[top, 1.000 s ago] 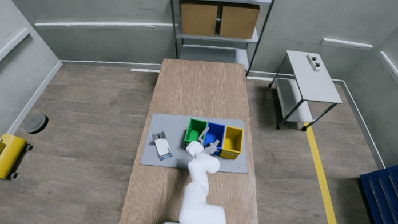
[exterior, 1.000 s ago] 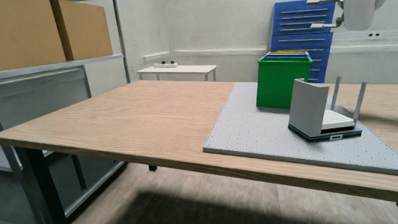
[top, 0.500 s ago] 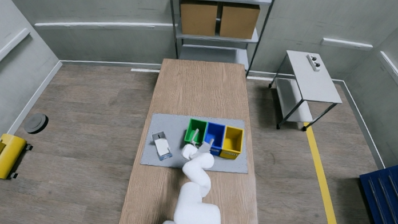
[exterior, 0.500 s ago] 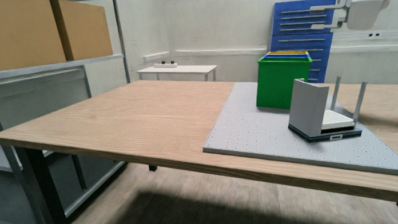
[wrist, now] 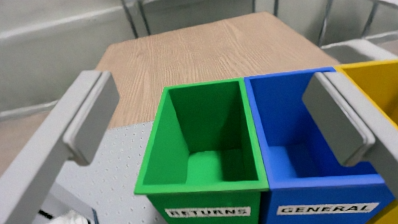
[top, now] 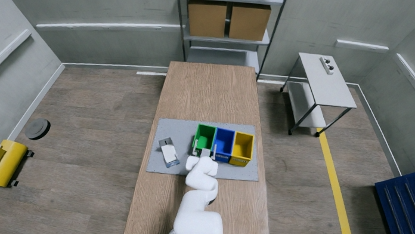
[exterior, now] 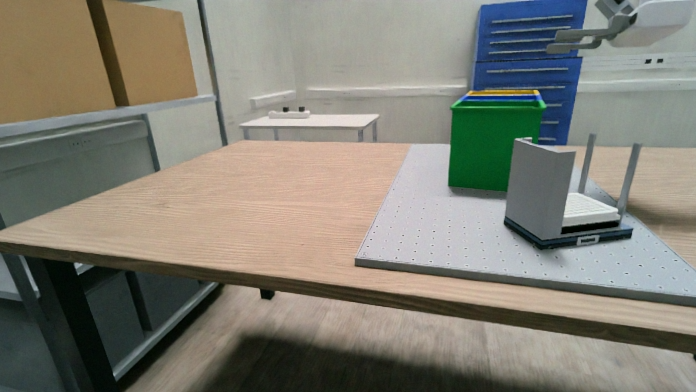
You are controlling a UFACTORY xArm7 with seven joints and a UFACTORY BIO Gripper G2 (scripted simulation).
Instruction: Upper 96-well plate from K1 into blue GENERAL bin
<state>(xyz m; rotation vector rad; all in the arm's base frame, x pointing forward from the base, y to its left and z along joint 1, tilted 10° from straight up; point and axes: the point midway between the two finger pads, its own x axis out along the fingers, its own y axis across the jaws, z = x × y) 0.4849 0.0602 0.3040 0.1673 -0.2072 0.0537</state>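
Now: the white 96-well plate 1 cm behind my hand, 26 cm to the left of it and 25 cm below it. Round my hand: green bin (11 cm ahead, 3 cm to the left, 20 cm below); yellow bin (11 cm ahead, 23 cm to the right, 20 cm below); blue general bin (11 cm ahead, 10 cm to the right, 20 cm below).
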